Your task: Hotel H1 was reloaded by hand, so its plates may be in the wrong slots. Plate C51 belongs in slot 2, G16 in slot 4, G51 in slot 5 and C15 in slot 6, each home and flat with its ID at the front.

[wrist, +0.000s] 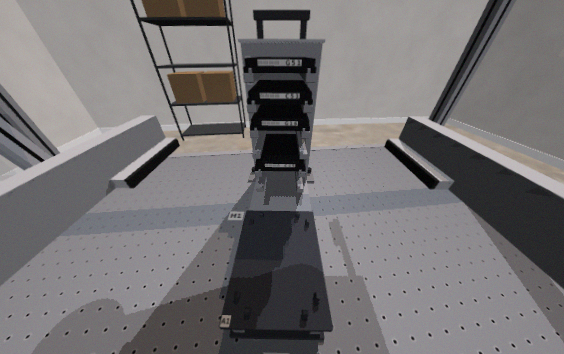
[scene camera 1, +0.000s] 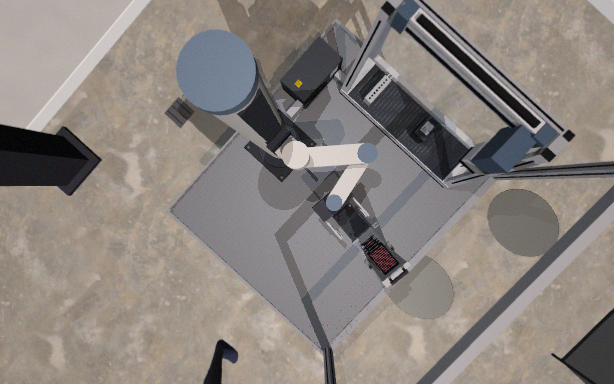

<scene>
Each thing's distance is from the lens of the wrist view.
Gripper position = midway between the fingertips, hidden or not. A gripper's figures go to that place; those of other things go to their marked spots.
my gripper (wrist: 282, 130): 0.11 m
plate G51 (wrist: 258, 64): 0.23 m
plate C51 (wrist: 265, 92): 0.23 m
plate C15 (wrist: 280, 151): 0.31 m
plate G16 (wrist: 268, 117): 0.26 m
The marked spots on the plate C15 and the plate C51 are 0.12 m apart.
</scene>
